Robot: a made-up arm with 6 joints. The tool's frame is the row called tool.
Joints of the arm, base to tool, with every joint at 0 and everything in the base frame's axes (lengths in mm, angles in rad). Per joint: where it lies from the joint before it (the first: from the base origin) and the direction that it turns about. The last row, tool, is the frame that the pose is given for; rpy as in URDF.
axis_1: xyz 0 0 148.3 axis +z
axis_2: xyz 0 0 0 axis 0.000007 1 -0.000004
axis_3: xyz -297.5 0 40.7 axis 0.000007 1 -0.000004
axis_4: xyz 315.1 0 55.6 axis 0.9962 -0.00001 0.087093
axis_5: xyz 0 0 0 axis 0.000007 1 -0.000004
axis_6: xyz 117.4 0 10.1 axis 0.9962 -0.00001 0.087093
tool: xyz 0 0 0 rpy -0.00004 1.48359 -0.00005
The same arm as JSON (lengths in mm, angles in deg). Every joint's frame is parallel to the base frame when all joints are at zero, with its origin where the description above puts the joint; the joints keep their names.
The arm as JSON. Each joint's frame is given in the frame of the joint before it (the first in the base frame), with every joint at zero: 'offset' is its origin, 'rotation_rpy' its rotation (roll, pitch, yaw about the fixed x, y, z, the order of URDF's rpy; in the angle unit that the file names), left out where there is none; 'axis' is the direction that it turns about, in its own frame. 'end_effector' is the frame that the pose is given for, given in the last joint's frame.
{
  "length_unit": "mm",
  "angle_unit": "deg",
  "chain": [
    {
      "id": "axis_1",
      "offset": [
        0.0,
        0.0,
        148.3
      ],
      "axis": [
        0.0,
        0.0,
        1.0
      ]
    },
    {
      "id": "axis_2",
      "offset": [
        0.0,
        0.0,
        0.0
      ],
      "axis": [
        0.0,
        1.0,
        0.0
      ]
    },
    {
      "id": "axis_3",
      "offset": [
        -297.5,
        0.0,
        40.7
      ],
      "axis": [
        0.0,
        1.0,
        0.0
      ]
    },
    {
      "id": "axis_4",
      "offset": [
        315.1,
        0.0,
        55.6
      ],
      "axis": [
        0.9962,
        0.0,
        0.0871
      ]
    },
    {
      "id": "axis_5",
      "offset": [
        0.0,
        0.0,
        0.0
      ],
      "axis": [
        0.0,
        1.0,
        0.0
      ]
    },
    {
      "id": "axis_6",
      "offset": [
        117.4,
        0.0,
        10.1
      ],
      "axis": [
        0.9962,
        0.0,
        0.0871
      ]
    }
  ],
  "end_effector": {
    "offset": [
      0.0,
      0.0,
      0.0
    ],
    "rotation_rpy": [
      0.0,
      85.0,
      0.0
    ]
  }
}

